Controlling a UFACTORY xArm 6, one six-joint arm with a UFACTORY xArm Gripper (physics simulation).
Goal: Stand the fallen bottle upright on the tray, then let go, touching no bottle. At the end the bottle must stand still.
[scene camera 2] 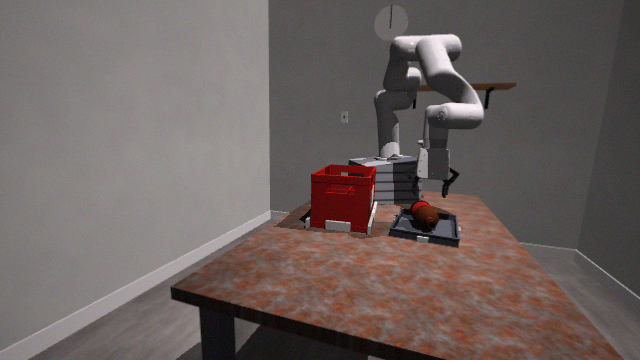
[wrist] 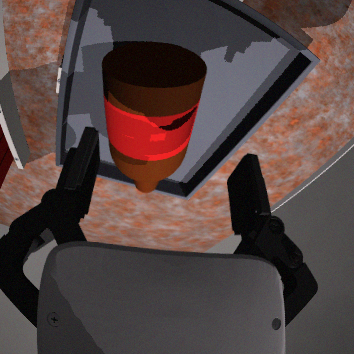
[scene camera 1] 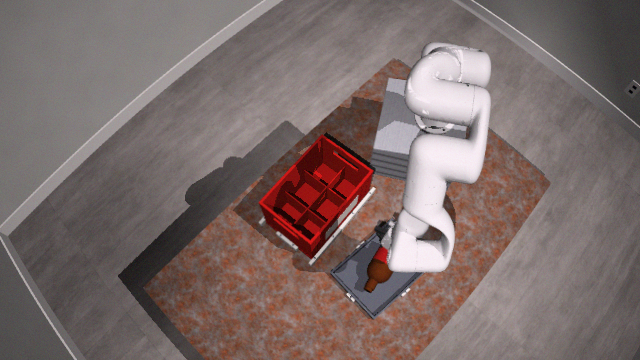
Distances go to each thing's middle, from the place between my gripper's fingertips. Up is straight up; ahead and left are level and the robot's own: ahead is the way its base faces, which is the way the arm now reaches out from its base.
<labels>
I see the brown bottle point(scene camera 1: 378, 272) 5 cm ahead of my hand, 1 cm to the right of it and 6 cm below it. From my hand the other things lie so: tray floor point(scene camera 1: 353, 274) 4 cm ahead, 1 cm to the right, 10 cm below.
</labels>
